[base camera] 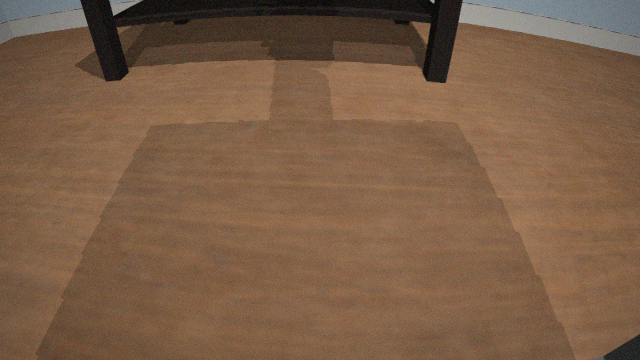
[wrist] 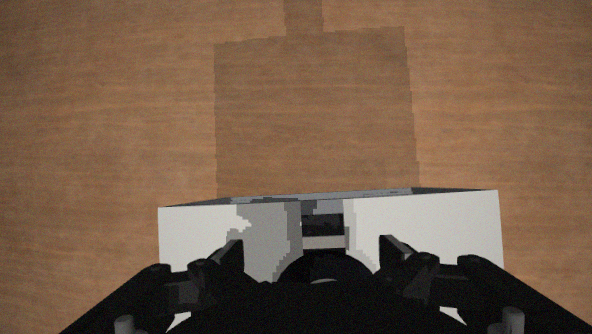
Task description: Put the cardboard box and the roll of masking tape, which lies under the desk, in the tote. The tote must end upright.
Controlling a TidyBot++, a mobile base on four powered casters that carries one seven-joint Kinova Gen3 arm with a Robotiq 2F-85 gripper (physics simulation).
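Places are measured from the arm's base along level axes (x ahead, y left, z up), in metres.
Where they show: gripper, fingertip midpoint: point(wrist: 310, 252).
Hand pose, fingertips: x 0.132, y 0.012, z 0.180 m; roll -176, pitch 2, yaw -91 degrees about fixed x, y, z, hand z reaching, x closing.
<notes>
After its pixels a point has its place.
My gripper point(wrist: 310, 252) @(x 0.132, y 0.011, z 0.180 m) is open in the wrist view, with its two black fingertips wide apart and nothing between them. It hangs above the white top of my own base. The cardboard box, the roll of masking tape and the tote do not show in either view. A dark piece of furniture point(base camera: 436, 55) @(x 0.835, y -0.302, z -0.326 m) with thick legs and a low shelf stands at the top of the base camera view; its upper part is cut off, so I cannot tell whether it is the desk.
My white base point(wrist: 440, 225) @(x 0.106, y -0.164, z -0.014 m) fills the lower middle of the wrist view. Wooden floor point(base camera: 300, 225) @(x 0.396, y 0.010, z -0.397 m) point(wrist: 100, 125) @(x 0.414, y 0.736, z -0.397 m) with broad shadows lies ahead. A blue wall with a pale skirting board point(base camera: 550, 31) @(x 1.417, y -1.075, z -0.369 m) runs behind the furniture. A dark edge point(base camera: 627, 350) shows at bottom right.
</notes>
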